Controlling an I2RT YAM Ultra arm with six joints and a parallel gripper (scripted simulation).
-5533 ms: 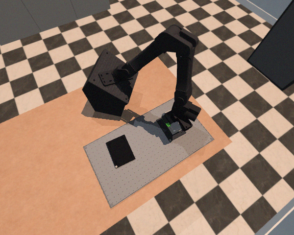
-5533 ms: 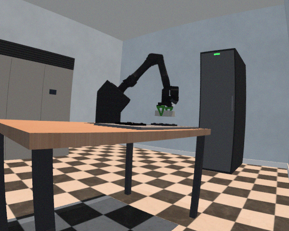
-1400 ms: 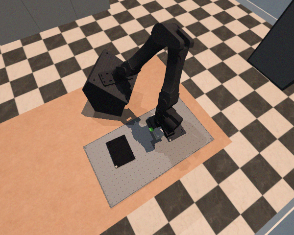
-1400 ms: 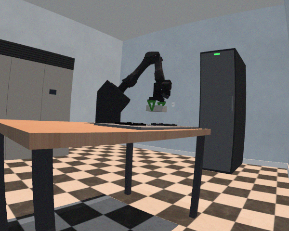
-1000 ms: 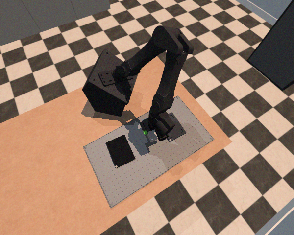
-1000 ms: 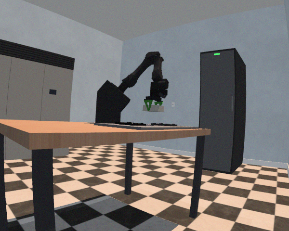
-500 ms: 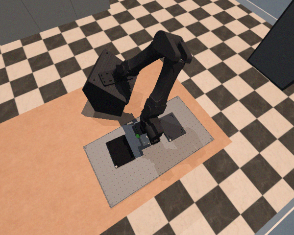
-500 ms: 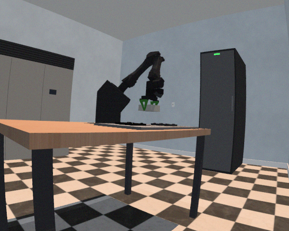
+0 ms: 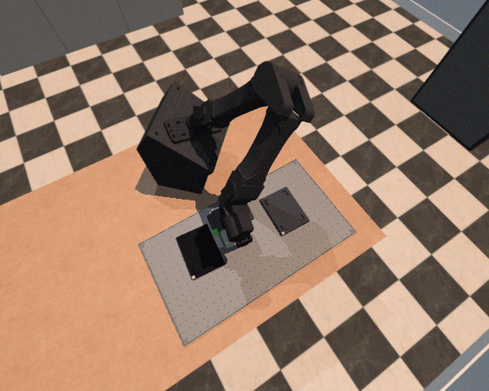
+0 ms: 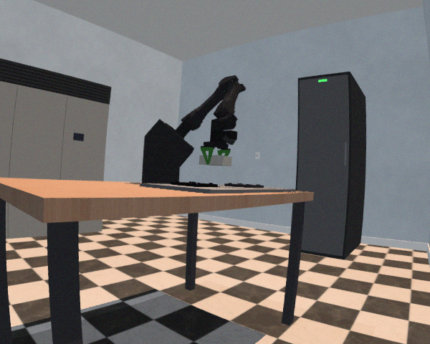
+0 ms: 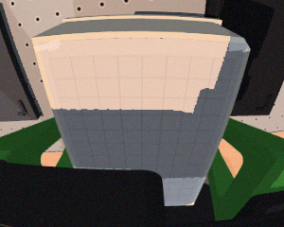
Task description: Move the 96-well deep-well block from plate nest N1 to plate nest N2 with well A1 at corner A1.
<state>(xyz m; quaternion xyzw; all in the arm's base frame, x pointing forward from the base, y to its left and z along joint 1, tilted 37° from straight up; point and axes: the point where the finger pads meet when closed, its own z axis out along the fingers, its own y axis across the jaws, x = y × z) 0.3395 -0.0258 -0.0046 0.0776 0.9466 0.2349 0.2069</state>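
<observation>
Now: hand 130 mm to the left of the plate nest N2 and 100 mm above it. From my hand the other things lie so: deep-well block: 10 mm above; plate nest N1: 220 mm to the left, 100 mm below, 10 mm ahead.
</observation>
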